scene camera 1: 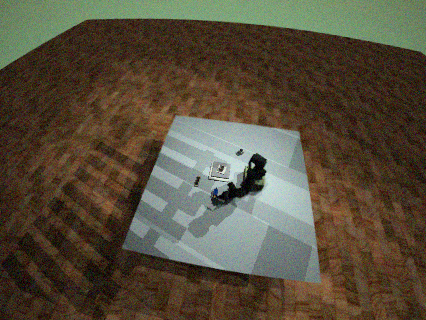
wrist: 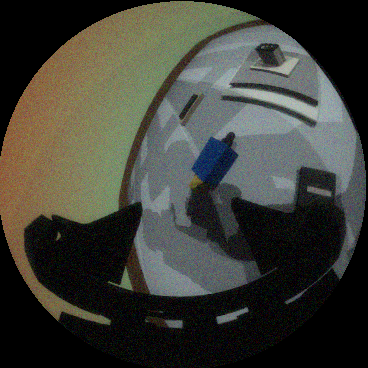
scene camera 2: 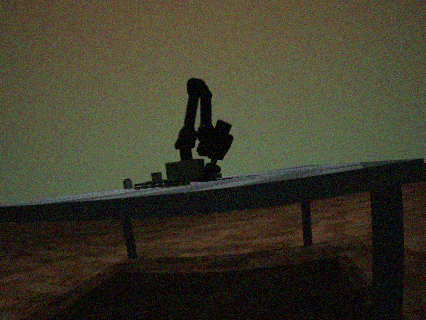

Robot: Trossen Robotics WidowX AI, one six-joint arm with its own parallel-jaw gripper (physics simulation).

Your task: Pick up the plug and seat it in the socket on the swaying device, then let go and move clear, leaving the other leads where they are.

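Note:
The blue plug [scene camera 1: 215, 192] [wrist: 215, 161] lies on the table, with a yellow end toward the gripper and a dark tip pointing away. My gripper [scene camera 1: 213, 201] [wrist: 187, 204] is open and empty. In the wrist view the plug shows just beyond the gap between the fingertips; contact cannot be told. The device's grey plate [scene camera 1: 215, 173] [wrist: 302, 82] sits offset over a pale base and carries a dark hollow socket block [scene camera 1: 221, 169] [scene camera 2: 156, 177] [wrist: 270, 55] on a cream pad. In scene camera 2 the gripper is a dark silhouette low over the table and the plug cannot be made out.
A small dark strip with a tan edge [scene camera 1: 197, 181] [wrist: 190, 107] lies beyond the plug. A dark block with a pale stripe [wrist: 316, 187] stands close to the right finger. Another small dark piece [scene camera 1: 240, 151] [scene camera 2: 127, 183] lies past the device.

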